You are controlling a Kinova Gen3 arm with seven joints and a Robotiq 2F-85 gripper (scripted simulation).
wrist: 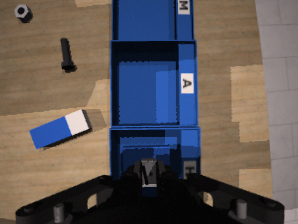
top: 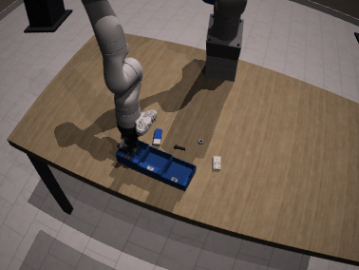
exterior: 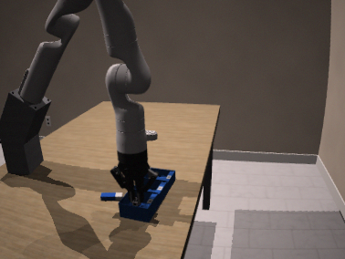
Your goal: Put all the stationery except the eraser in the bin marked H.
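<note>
The flat blue pad is 4 cm below my hand. The rest, counted from my hand: blue three-part bin (3 cm ahead, 8 cm to the left, 3 cm below); black bolt (6 cm behind, 14 cm to the left, 4 cm below); blue-and-white eraser (8 cm behind, 6 cm to the left, 4 cm below).
</note>
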